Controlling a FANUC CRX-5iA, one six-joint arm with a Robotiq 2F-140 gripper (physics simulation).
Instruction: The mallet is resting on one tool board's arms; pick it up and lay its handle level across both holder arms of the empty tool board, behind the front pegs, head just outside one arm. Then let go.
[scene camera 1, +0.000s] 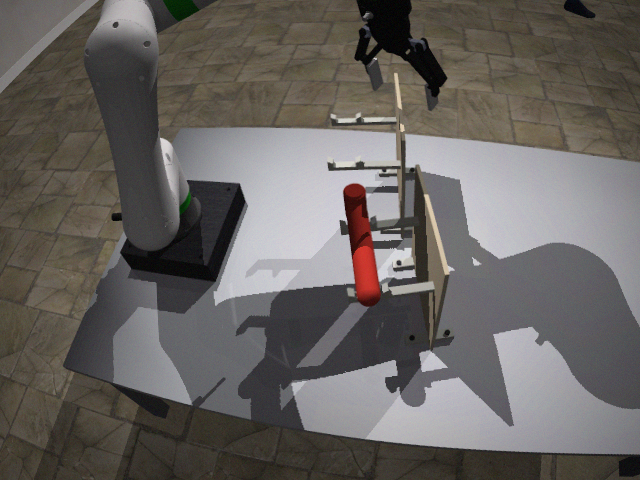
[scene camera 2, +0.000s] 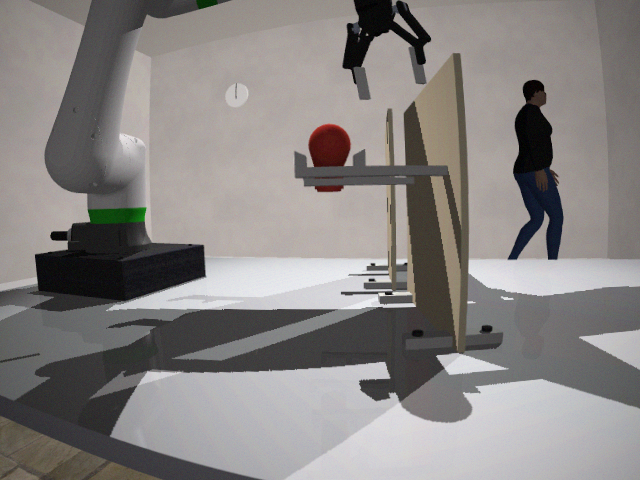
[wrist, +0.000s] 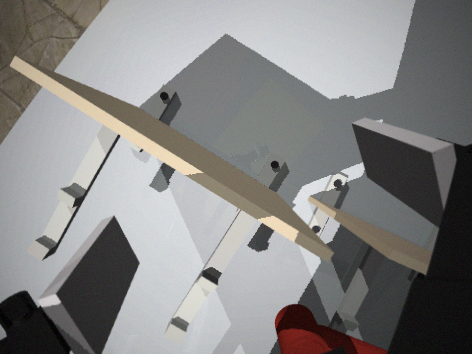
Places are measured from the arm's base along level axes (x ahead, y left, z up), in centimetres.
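Where they show: gripper, fingertip midpoint: (scene camera 1: 405, 95) (scene camera 2: 391, 91) (wrist: 240, 196); arm's base at its link origin: (scene camera 2: 119, 249).
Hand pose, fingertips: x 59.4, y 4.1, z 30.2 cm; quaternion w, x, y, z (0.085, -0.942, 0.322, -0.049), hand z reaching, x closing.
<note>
Things, the pixels of their centre, and the offset from my fingertips. Level surfaces: height alone.
- red mallet at the middle of its body: (scene camera 2: 329, 158) (scene camera 1: 361, 245) dx -10.4, dy -25.5, dz -16.5 cm
- far tool board at the middle of its body: (wrist: 170, 195) (scene camera 2: 363, 201) (scene camera 1: 377, 156) dx -6.4, dy +5.0, dz -21.7 cm
- table at its surface level: dz -37.9 cm
The red mallet (scene camera 1: 360, 242) (scene camera 2: 329, 145) (wrist: 300, 327) lies across both arms of the near tool board (scene camera 1: 438, 237) (scene camera 2: 462, 206) (wrist: 385, 240), between the front and rear pegs. Its rounded end points to the scene cameras; only part of it shows in the wrist view. The far tool board (scene camera 1: 401, 180) (scene camera 2: 390, 217) (wrist: 210, 165) is upright and empty. Its two holder arms (scene camera 1: 382, 164) (wrist: 227, 247) point to the robot base side, with raised pegs. My gripper (scene camera 1: 403, 88) (scene camera 2: 389, 74) (wrist: 240, 196) is open and empty, high above the far board, apart from the mallet.
The robot's black base block (scene camera 1: 227, 227) (scene camera 2: 165, 268) stands at the left of the table (scene camera 1: 258, 149) (scene camera 2: 232, 423). Bolted feet (scene camera 1: 404, 263) (scene camera 2: 429, 342) stick out under the boards. A person (scene camera 2: 532, 144) stands in the background at the right.
</note>
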